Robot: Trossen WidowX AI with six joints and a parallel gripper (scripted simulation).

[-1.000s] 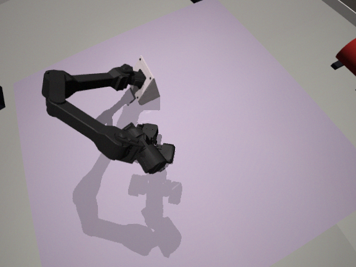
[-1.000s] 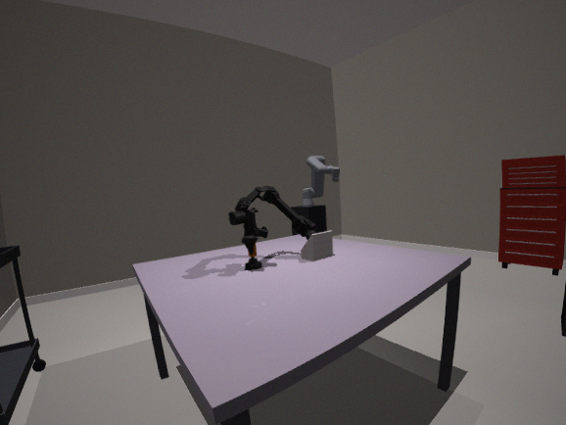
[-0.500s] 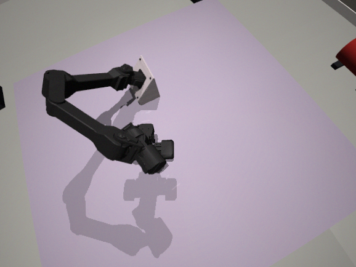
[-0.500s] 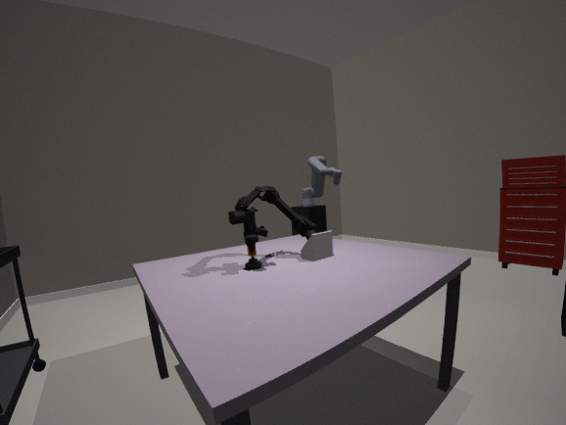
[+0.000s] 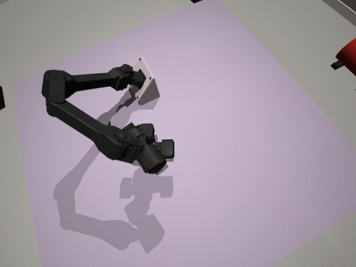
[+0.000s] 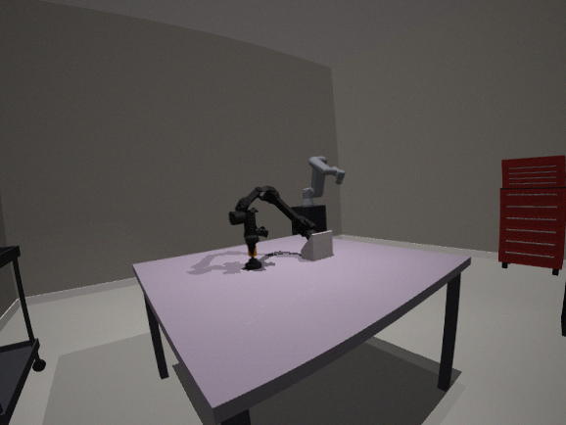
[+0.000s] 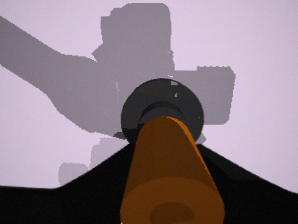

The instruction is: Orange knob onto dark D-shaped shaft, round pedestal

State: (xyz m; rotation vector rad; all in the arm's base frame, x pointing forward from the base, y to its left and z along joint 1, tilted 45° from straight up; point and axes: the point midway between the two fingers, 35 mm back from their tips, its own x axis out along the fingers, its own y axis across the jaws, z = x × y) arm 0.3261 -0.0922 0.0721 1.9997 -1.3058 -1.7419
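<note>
The orange knob is 20 mm above my gripper tip. From my gripper tip the other things lie so: dark pedestal 40 mm below.
</note>
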